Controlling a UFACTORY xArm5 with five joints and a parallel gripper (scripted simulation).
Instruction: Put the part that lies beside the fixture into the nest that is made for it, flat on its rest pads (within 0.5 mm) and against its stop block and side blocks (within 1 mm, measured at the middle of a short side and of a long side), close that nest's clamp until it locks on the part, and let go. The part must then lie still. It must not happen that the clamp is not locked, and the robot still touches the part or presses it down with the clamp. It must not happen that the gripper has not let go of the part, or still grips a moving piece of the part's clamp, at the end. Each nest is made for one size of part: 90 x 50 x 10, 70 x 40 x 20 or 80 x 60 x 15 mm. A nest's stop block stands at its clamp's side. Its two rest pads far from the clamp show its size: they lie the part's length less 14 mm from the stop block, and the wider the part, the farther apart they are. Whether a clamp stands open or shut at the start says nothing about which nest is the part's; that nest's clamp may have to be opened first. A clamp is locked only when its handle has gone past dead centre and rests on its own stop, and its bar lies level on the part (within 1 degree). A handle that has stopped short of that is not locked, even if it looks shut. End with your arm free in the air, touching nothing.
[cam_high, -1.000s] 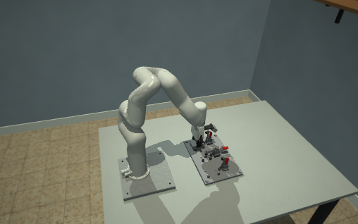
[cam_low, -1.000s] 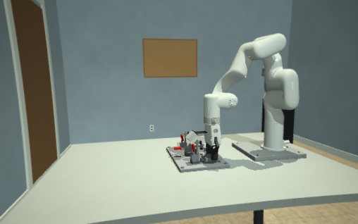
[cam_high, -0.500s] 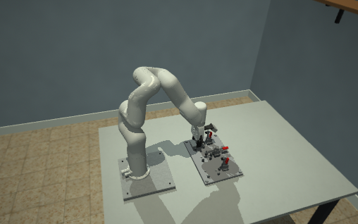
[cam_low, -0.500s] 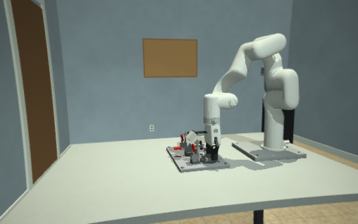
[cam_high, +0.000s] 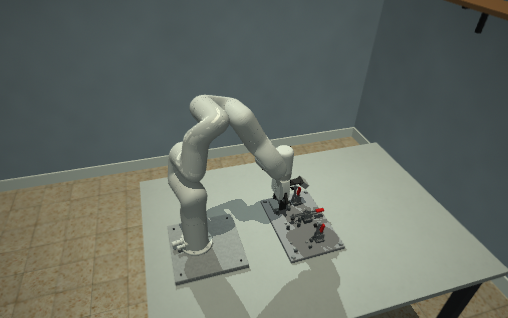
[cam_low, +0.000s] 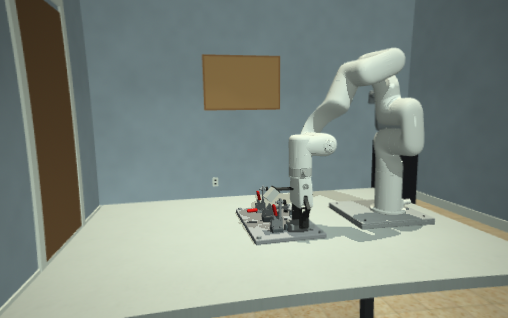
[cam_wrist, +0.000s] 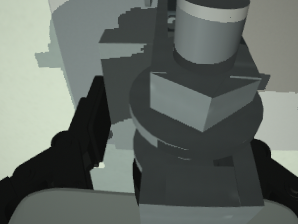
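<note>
Right now my hand is 1 cm above the grey part. From my hand the other things lie so: grey fixture plate: 3 cm ahead, 12 cm to the right, 4 cm below.
</note>
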